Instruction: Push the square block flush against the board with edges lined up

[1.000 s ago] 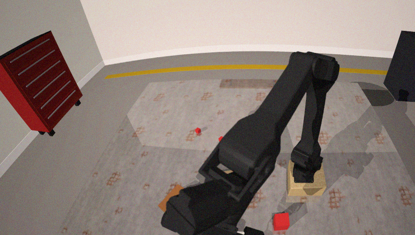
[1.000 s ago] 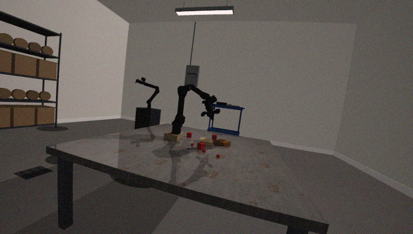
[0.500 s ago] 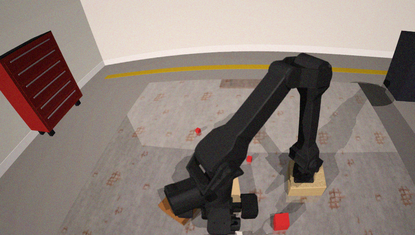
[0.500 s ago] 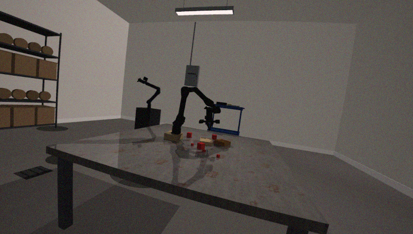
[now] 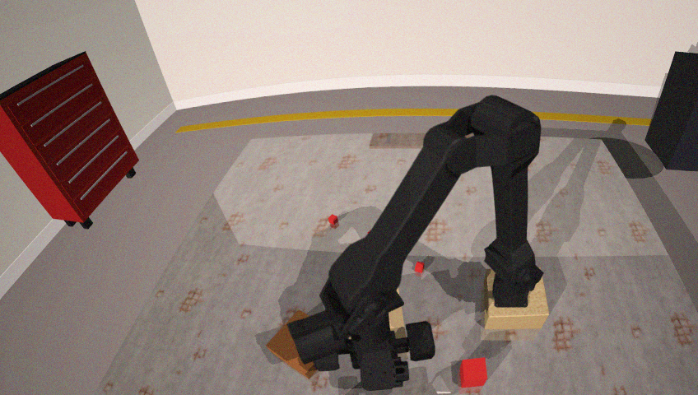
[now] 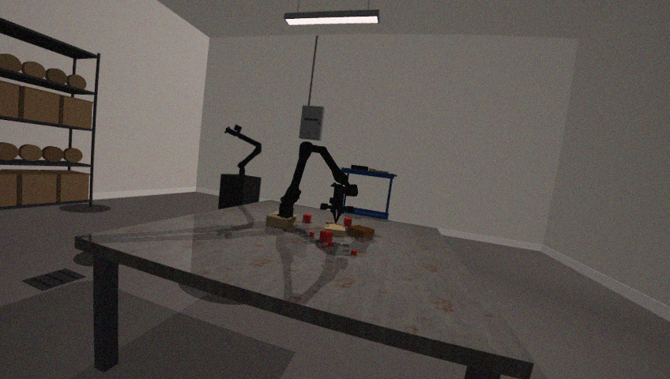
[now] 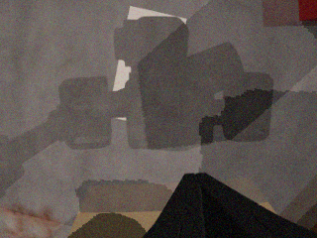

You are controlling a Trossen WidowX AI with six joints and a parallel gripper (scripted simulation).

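The light tan board is 10 cm to the right of my gripper tip, 2 cm ahead of it and 1 cm below it. Also, from my gripper tip: orange-brown square block: 15 cm ahead, 2 cm to the right, 1 cm below.
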